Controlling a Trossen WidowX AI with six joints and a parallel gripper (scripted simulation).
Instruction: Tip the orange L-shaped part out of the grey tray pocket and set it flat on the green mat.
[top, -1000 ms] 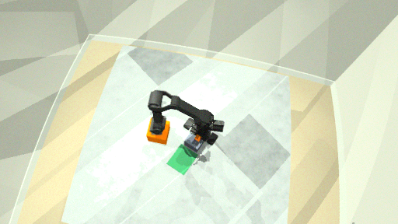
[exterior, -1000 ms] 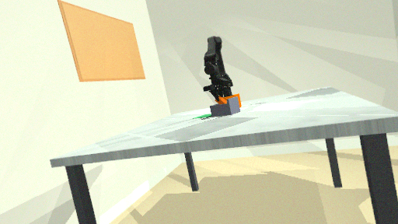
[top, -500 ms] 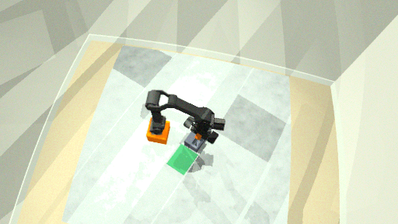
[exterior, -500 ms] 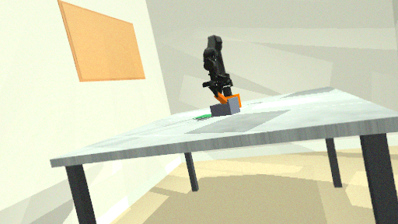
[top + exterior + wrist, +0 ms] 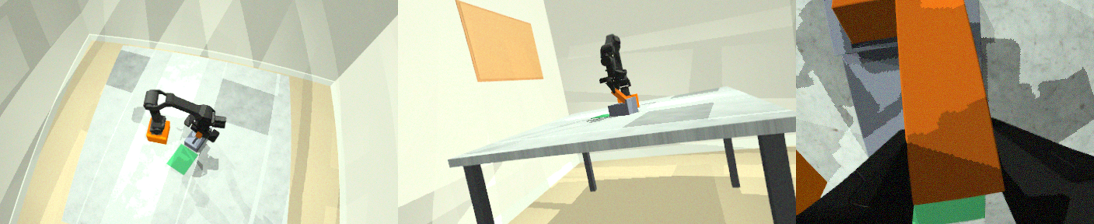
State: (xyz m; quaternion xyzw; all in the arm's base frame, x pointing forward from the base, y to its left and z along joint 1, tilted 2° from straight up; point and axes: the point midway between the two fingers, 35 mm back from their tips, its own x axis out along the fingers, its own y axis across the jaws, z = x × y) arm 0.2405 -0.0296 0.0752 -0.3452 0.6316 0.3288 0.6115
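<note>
My gripper tip is 14 cm above the green mat, 11 cm to the left of it and 9 cm past it. The rest, counted from my gripper tip: orange L-shaped part 4 cm to the left, 3 cm below, 1 cm ahead.
</note>
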